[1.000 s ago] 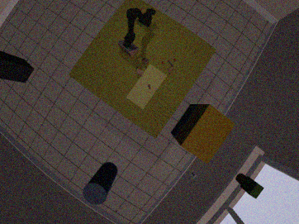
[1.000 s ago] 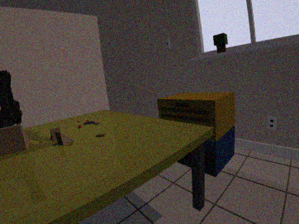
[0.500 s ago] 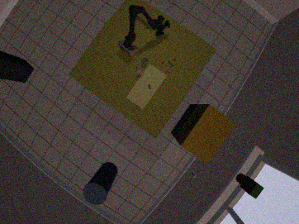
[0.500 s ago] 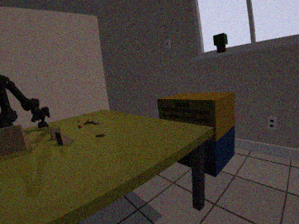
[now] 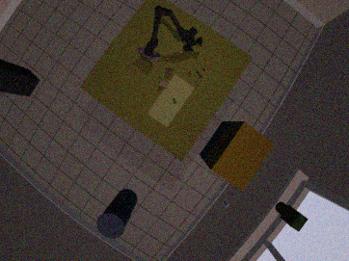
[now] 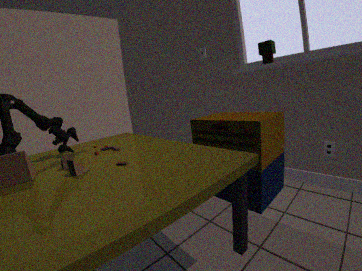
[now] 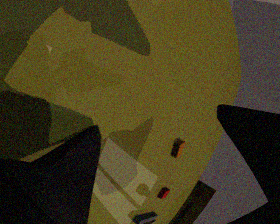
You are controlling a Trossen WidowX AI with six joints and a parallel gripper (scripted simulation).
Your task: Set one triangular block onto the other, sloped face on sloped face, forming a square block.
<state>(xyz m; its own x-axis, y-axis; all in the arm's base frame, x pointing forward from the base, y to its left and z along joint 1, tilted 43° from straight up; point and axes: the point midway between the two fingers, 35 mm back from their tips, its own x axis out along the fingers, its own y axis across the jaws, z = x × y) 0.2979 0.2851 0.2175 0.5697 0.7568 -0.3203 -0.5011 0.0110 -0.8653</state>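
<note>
My gripper tip is now 550 mm to the left of the brown piece, 150 mm short of it and 30 mm above it.
</note>
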